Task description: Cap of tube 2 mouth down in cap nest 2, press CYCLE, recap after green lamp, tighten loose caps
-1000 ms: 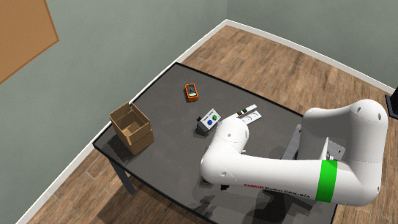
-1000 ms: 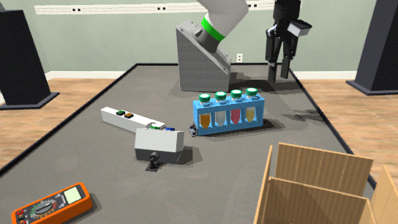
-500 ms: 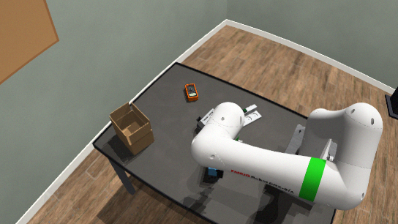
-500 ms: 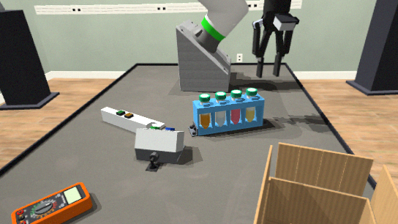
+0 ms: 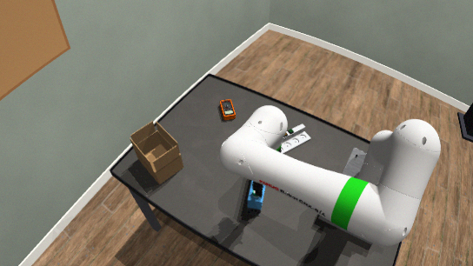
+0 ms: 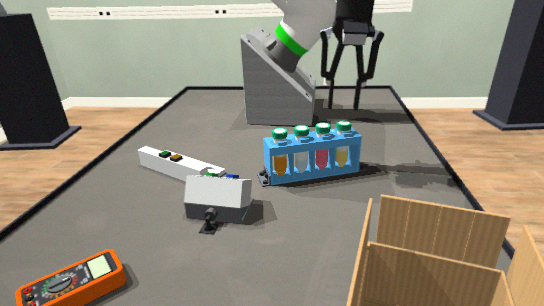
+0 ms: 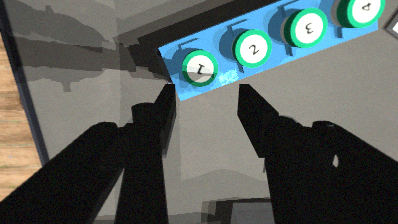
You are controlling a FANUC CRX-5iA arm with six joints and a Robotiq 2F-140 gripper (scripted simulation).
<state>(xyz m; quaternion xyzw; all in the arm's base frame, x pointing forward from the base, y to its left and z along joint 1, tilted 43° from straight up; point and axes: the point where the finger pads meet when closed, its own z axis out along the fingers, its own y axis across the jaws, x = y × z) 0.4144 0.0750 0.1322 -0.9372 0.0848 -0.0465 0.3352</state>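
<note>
Right now the cap 2 is 7 cm below my hand, 5 cm to the right of it and 3 cm ahead of it. Also, from my hand: cap 1 (7 cm below, 2 cm ahead); then cap 4 (15 cm to the right, 7 cm below, 6 cm ahead); then cap 3 (10 cm to the right, 7 cm below, 4 cm ahead).
</note>
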